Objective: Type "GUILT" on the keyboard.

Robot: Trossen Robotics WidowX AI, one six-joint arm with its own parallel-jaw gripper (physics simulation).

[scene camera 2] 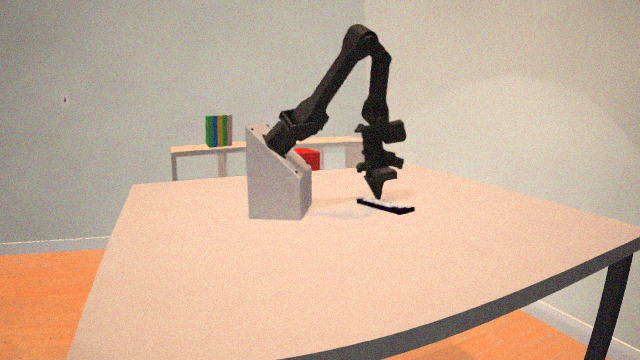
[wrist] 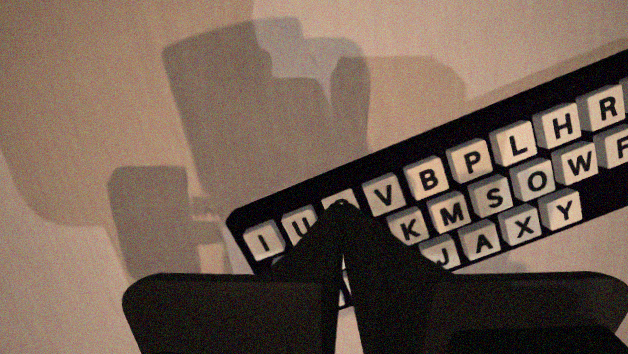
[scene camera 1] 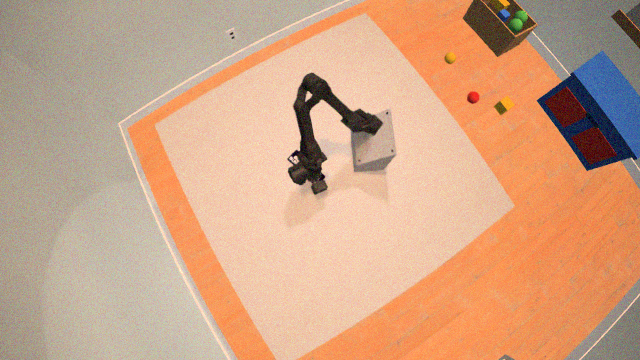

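Where they show: gripper, fingertip midpoint: (scene camera 2: 378, 199) (wrist: 341, 213) (scene camera 1: 310, 176); arm's base, link origin: (scene camera 2: 273, 146) (scene camera 1: 374, 125).
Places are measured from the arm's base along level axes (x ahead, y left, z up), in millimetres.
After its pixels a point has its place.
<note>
The black keyboard (scene camera 1: 294, 159) @(x 288, y -190, z -170 mm) (scene camera 2: 400, 210) @(x 253, y -211, z -169 mm) (wrist: 400, 155) @(x 311, y -113, z -169 mm) with pale letter keys lies on the table, slanted in the wrist view and cut off at the right. My gripper (scene camera 2: 378, 197) @(x 299, y -83, z -169 mm) (wrist: 341, 213) @(x 299, y -83, z -169 mm) is shut and empty, pointing down. Its tips are over a top-row key between the U key (wrist: 300, 226) @(x 303, y -67, z -164 mm) and the V key (wrist: 384, 194) @(x 301, y -101, z -164 mm). They cover most of its letter; a rounded top shows. Whether they touch it I cannot tell. The I key (wrist: 263, 242) @(x 304, y -50, z -164 mm) is at the left end and the L key (wrist: 518, 145) @(x 297, y -153, z -164 mm) is farther right. No readable G or T shows.
The arm's grey base block (scene camera 1: 375, 145) @(x 64, y 57, z -4 mm) (scene camera 2: 275, 185) @(x -22, y -42, z -91 mm) stands on the table (scene camera 1: 350, 260) @(x 463, y 284, z -181 mm) (scene camera 2: 240, 270) @(x -260, y -287, z -180 mm) beside the keyboard. Beyond the table are a box of toys (scene camera 1: 492, 30), a red ball (scene camera 1: 473, 97), a blue cabinet (scene camera 1: 610, 100), and books (scene camera 2: 219, 131) on a shelf.
</note>
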